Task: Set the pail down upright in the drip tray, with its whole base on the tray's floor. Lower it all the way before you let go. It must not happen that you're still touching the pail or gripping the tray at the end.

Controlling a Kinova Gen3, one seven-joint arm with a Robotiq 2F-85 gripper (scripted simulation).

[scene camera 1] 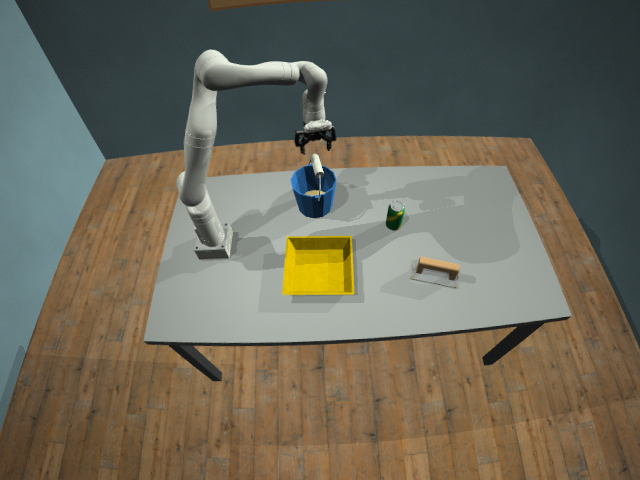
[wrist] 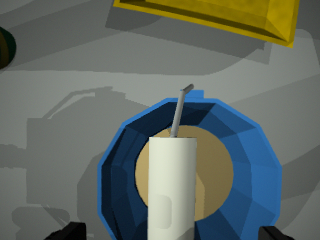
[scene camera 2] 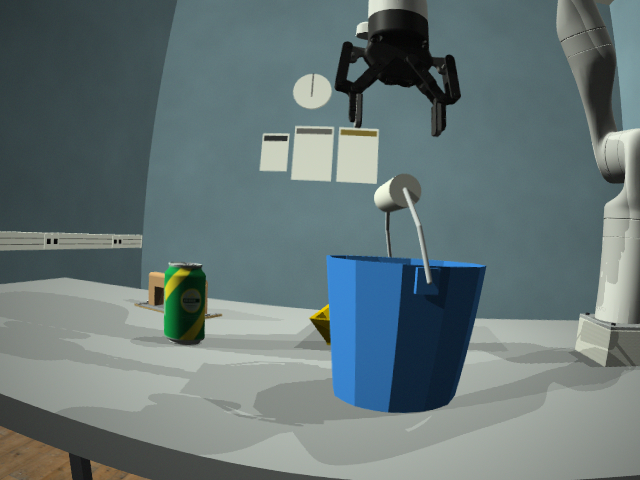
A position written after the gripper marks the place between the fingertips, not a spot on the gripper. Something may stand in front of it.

Observation:
In view: the gripper (scene camera 2: 397, 130), a yellow drip tray (scene camera 1: 314, 265) and a blue pail (scene camera 2: 394, 350).
The blue pail is seen too in scene camera 1 (scene camera 1: 303, 180).

